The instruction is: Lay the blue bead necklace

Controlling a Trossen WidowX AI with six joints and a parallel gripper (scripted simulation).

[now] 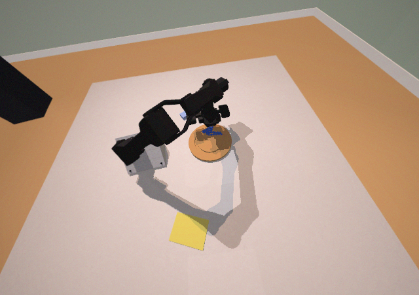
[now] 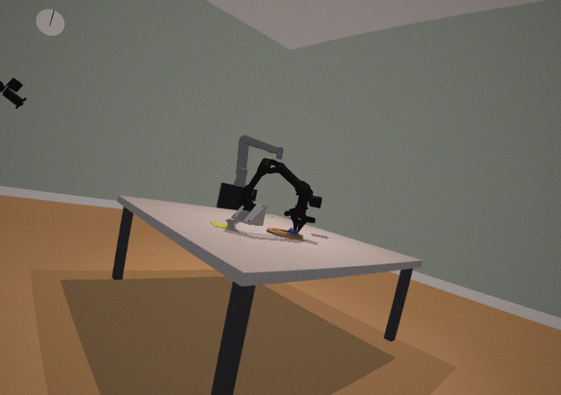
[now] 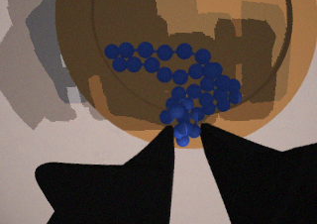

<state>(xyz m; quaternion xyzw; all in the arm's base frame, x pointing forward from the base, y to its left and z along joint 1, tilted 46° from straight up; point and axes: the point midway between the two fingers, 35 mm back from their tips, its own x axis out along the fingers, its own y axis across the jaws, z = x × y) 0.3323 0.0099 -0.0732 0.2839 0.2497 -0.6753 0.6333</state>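
My gripper tip is now 80 mm to the left of the round bead board, 20 mm past it and 10 mm above it. The rest, counted from my gripper tip: yellow square patch: 400 mm to the right, 180 mm behind, 20 mm below; flat grey tile: 230 mm to the left, 20 mm below, 20 mm ahead; light blue cube: 120 mm to the left, 110 mm behind, 10 mm below.
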